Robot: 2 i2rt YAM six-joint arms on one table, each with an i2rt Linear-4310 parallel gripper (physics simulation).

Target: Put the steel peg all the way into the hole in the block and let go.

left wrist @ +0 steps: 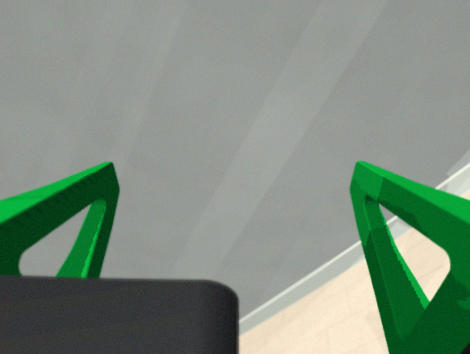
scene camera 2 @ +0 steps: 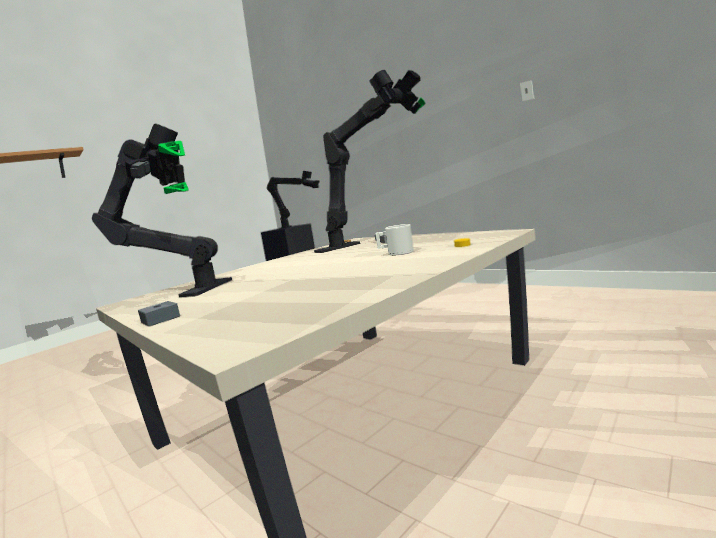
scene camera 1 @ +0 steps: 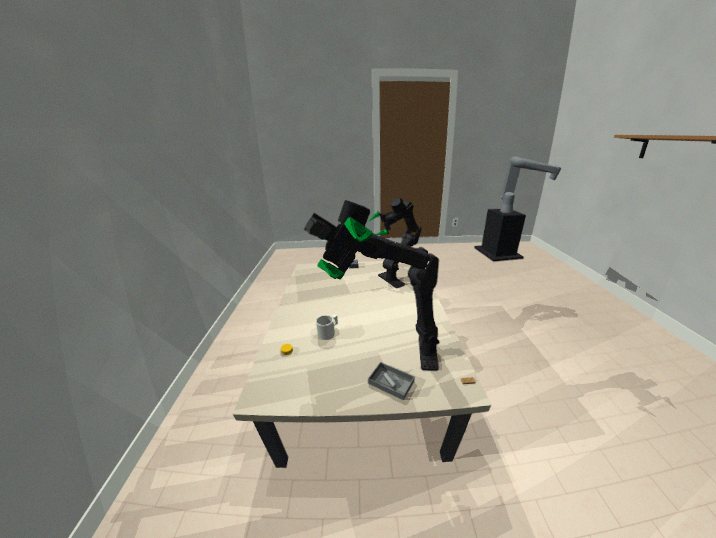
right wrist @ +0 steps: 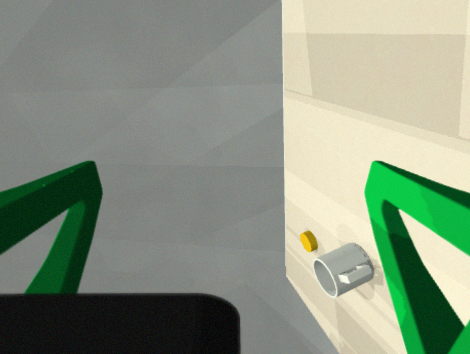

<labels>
My left gripper is open, holding nothing. My right gripper is open, with nothing in its grasp. A grey mug rests on the table.
</labels>
